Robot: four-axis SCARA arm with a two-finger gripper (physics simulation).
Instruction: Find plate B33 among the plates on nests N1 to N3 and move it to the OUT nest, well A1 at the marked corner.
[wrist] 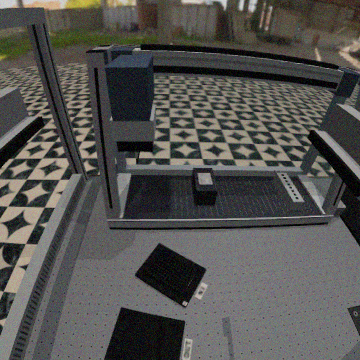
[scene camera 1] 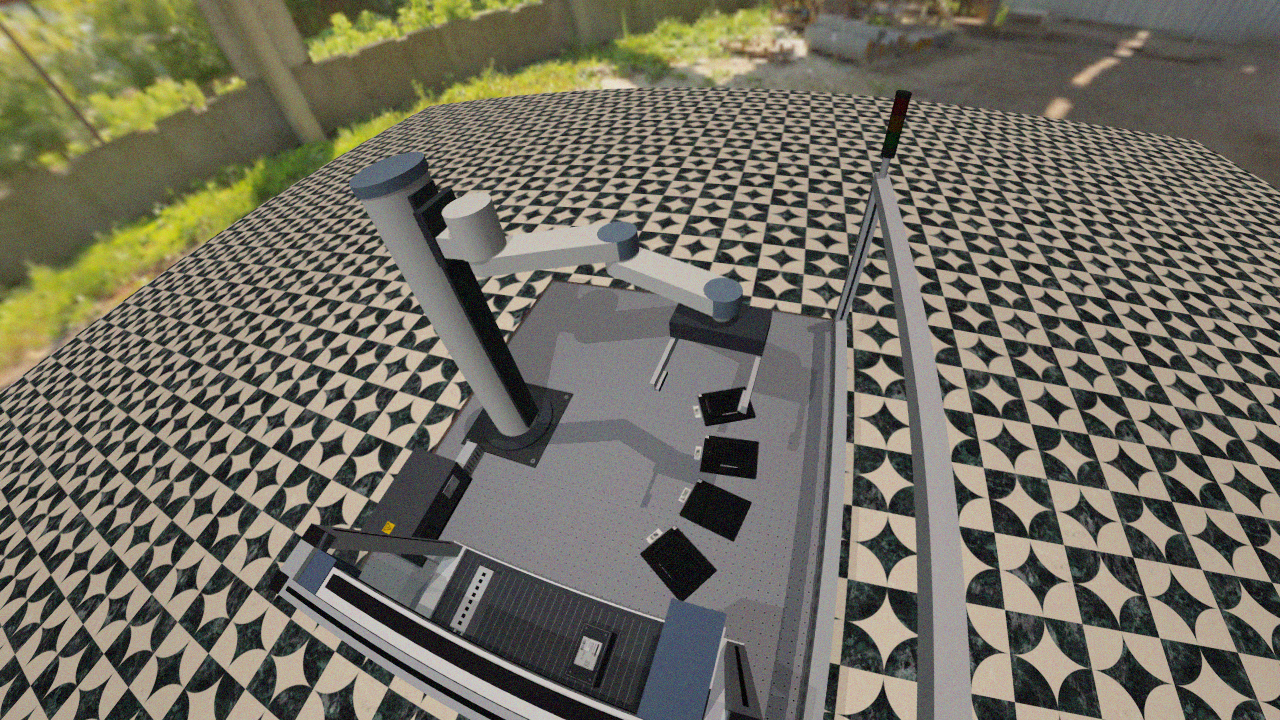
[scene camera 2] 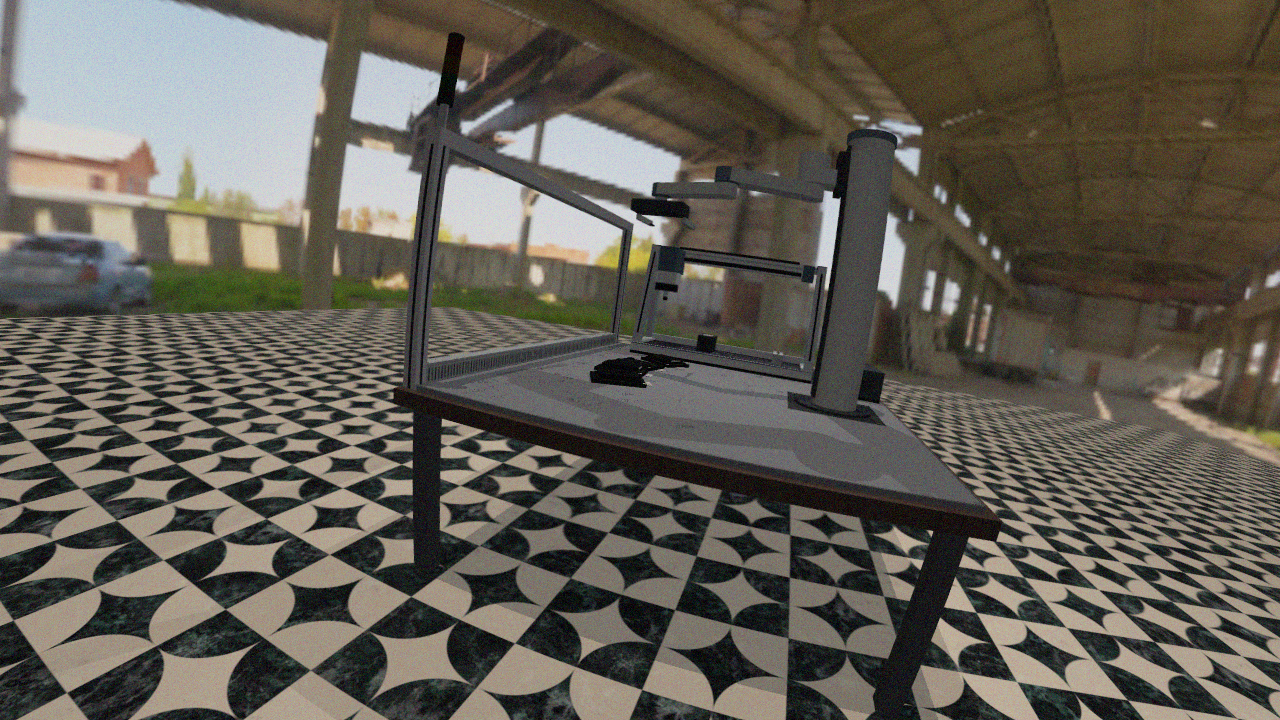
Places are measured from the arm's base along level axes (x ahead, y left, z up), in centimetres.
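Pixels of known places: gripper, fingertip midpoint: point(wrist: 177, 107) point(scene camera 1: 696, 398) point(scene camera 2: 672, 225); arm's base at its link origin: point(scene camera 1: 518, 420) point(scene camera 2: 831, 411).
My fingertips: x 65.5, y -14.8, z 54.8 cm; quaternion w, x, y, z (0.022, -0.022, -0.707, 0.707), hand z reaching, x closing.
For each thing: its top centre in the pictures, then the offset to it from my fingertips. "spot": a spot on its surface instead. Level surfaces: height alone.
- farthest dark nest at a spot on its surface: point(scene camera 1: 723, 405) spot: dx +0.5, dy +35.7, dz -50.9 cm
- OUT nest at its top centre: point(wrist: 145, 339) point(scene camera 1: 715, 507) point(scene camera 2: 638, 361) dx +5.4, dy +2.0, dz -51.7 cm
- nest with a dark plate, surface spot: point(scene camera 1: 678, 563) point(wrist: 169, 269) spot: dx -0.4, dy -15.4, dz -51.9 cm
- gantry deck at its surface level: dz -48.6 cm
- small dark block at a spot on its surface: point(scene camera 1: 590, 655) spot: dx -11.8, dy -43.0, dz -41.5 cm
- pale strip with holes, surface spot: point(scene camera 1: 472, 598) point(wrist: 288, 185) spot: dx -44.9, dy -41.7, dz -44.1 cm
My gripper point(scene camera 1: 701, 397) point(scene camera 2: 667, 222) point(wrist: 177, 107) is open and empty, high above the table, its two fingers wide apart. In scene camera 1, one finger overlaps the farthest dark nest point(scene camera 1: 723, 405). Beside it is another dark nest point(scene camera 1: 729, 454); both show small pale marks on top. The OUT nest point(scene camera 1: 716, 509) point(wrist: 146, 336) is a flat black square, partly cut off in the wrist view, its label readable there. A nest with a dark plate point(scene camera 1: 678, 563) point(wrist: 171, 274) lies nearest the gantry. Its label and the plate names are too small to read, so B33 cannot be told.
A gantry deck point(scene camera 1: 528, 612) point(wrist: 250, 210) carries a small dark block point(scene camera 1: 590, 655) point(wrist: 205, 187) and a pale strip with holes point(scene camera 1: 472, 598) point(wrist: 290, 187). The arm's column point(scene camera 1: 447, 313) point(scene camera 2: 859, 286) stands on the table. A tall frame point(scene camera 1: 913, 358) point(scene camera 2: 427, 268) runs along one table side.
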